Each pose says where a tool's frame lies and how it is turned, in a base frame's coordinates. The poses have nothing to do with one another.
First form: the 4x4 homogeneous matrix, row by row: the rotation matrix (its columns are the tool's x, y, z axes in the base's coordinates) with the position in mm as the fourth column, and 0 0 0 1 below. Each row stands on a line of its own.
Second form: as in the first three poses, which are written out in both.
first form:
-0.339, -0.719, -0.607, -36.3
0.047, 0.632, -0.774, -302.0
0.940, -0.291, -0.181, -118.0
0, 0, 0, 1
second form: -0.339, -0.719, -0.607; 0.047, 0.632, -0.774; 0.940, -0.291, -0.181; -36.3, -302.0, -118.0
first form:
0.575, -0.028, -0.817, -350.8
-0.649, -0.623, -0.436, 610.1
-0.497, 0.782, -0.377, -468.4
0, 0, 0, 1
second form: 0.575, -0.028, -0.817; -0.649, -0.623, -0.436; -0.497, 0.782, -0.377; -350.8, 610.1, -468.4
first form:
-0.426, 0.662, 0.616, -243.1
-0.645, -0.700, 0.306, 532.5
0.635, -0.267, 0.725, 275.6
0, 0, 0, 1
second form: -0.426, 0.662, 0.616; -0.645, -0.700, 0.306; 0.635, -0.267, 0.725; -243.1, 532.5, 275.6
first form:
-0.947, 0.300, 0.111, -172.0
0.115, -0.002, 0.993, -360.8
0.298, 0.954, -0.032, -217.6
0, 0, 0, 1
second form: -0.947, 0.300, 0.111; 0.115, -0.002, 0.993; 0.298, 0.954, -0.032; -172.0, -360.8, -217.6
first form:
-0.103, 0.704, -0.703, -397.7
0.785, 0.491, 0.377, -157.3
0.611, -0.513, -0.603, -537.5
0, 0, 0, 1
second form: -0.103, 0.704, -0.703; 0.785, 0.491, 0.377; 0.611, -0.513, -0.603; -397.7, -157.3, -537.5
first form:
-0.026, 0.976, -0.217, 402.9
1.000, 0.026, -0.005, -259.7
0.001, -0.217, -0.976, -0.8
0, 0, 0, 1
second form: -0.026, 0.976, -0.217; 1.000, 0.026, -0.005; 0.001, -0.217, -0.976; 402.9, -259.7, -0.8
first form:
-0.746, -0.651, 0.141, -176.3
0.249, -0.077, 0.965, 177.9
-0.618, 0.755, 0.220, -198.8
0, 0, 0, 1
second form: -0.746, -0.651, 0.141; 0.249, -0.077, 0.965; -0.618, 0.755, 0.220; -176.3, 177.9, -198.8
